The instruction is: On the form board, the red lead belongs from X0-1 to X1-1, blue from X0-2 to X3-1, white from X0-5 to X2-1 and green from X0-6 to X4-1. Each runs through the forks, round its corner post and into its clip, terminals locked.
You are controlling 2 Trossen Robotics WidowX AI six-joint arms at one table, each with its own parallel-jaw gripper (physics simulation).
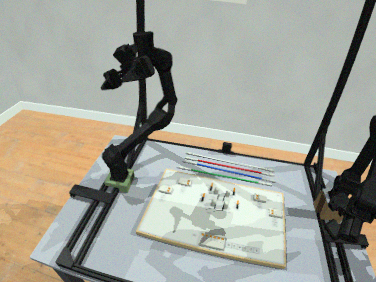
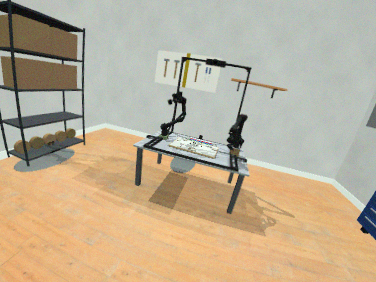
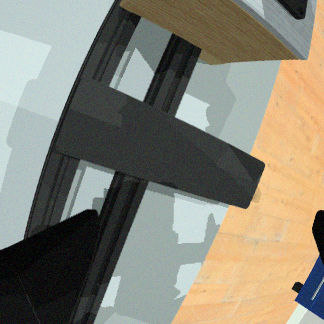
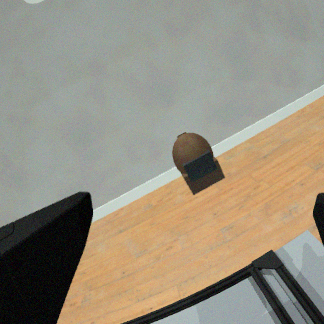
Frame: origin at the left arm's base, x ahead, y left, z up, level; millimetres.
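Where they show: left gripper, fingertip midpoint: [image 2: 237, 149] [image 3: 212, 223]; right gripper, fingertip midpoint: [image 1: 111, 85] [image 2: 171, 101] [image 4: 209, 205]; left arm's base, link origin: [image 2: 235, 146]; right arm's base, link origin: [image 1: 119, 175] [image 2: 163, 135].
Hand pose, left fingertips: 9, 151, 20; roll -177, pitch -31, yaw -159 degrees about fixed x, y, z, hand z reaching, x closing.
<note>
Each offset is from my left fingertips to the top centre of the thing, as dx, dy, dz. "pt": to the spot under its first point.
The white lead {pt +418, -409, -118} [image 1: 230, 162], red lead {pt +418, -374, -119} [image 1: 230, 167], blue lead {pt +419, -342, -115} [image 1: 230, 171] and green lead {pt +442, -306, -116} [image 1: 225, 176] lie side by side behind the form board {pt +696, -12, -103} [image 1: 155, 220] [image 2: 176, 147]. Upright forks and posts stand around the board's middle. A wide connector block {pt +483, +53, -94} [image 1: 212, 243] sits at its front edge, and small blocks {pt +683, -156, -92} [image 1: 166, 190] {+614, -223, -93} [image 1: 185, 182] {+298, -185, -93} [image 1: 259, 198] {+241, -112, -93} [image 1: 275, 213] sit near its sides; their labels are unreadable. My right gripper [image 1: 106, 84] [image 2: 170, 102] [image 4: 209, 205] is open, raised high above the table's left side. My left gripper [image 1: 336, 199] [image 3: 212, 223] is open, low at the right rail, away from the leads.
Black rails run along both table sides, with a crosspiece [image 1: 92, 193] [image 3: 150, 140] on each. A green base block [image 1: 120, 181] and a wooden block [image 1: 327, 209] [image 3: 215, 30] sit at the arm mounts. A black overhead frame [image 2: 235, 66] spans the table. A shelf rack [image 2: 84, 90] stands left.
</note>
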